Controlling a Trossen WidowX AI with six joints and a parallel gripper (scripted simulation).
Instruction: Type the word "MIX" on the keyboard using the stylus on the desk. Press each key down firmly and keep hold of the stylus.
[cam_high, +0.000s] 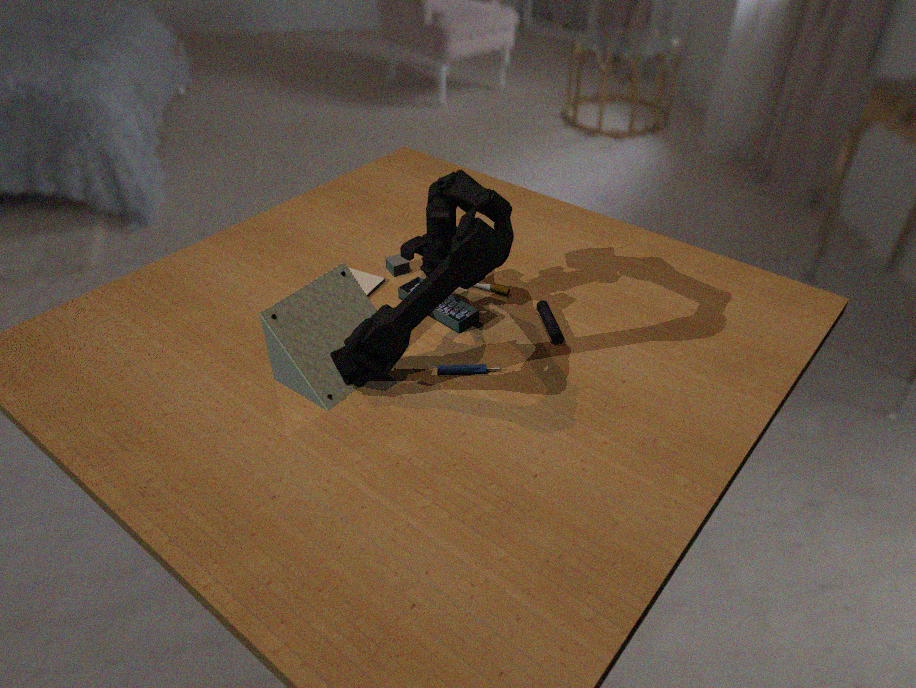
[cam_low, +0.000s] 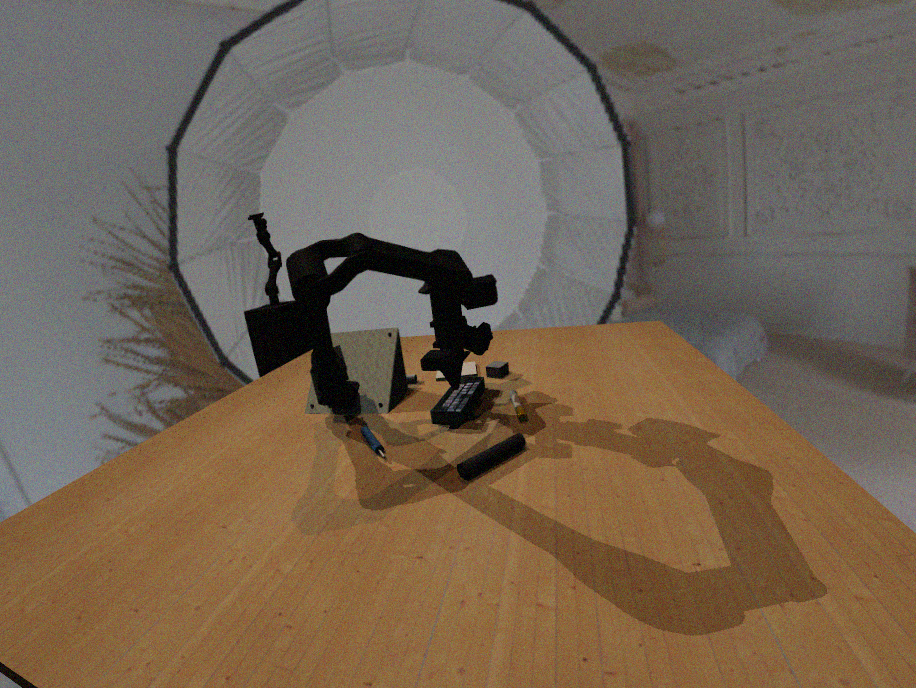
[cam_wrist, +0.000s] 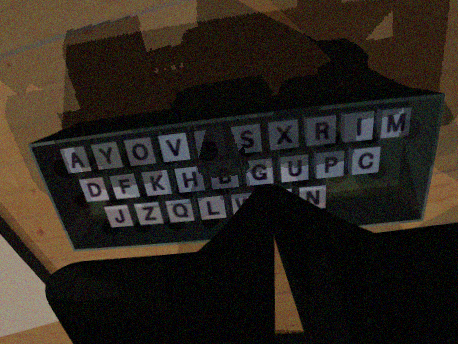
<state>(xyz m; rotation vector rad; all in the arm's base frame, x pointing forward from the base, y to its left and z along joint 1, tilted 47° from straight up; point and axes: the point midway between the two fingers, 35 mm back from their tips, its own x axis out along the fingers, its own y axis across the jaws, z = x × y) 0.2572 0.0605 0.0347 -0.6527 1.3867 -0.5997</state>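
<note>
Now: the blue stylus 9 cm behind my gripper tip, 18 cm to the right of it and 3 cm below it. Also, from my gripper tip: yellow marker (13 cm ahead, 2 cm to the right, 3 cm below); pale flat pad (7 cm behind, 21 cm to the left, 4 cm below); grey cube (5 cm ahead, 19 cm to the left, 3 cm below).
</note>
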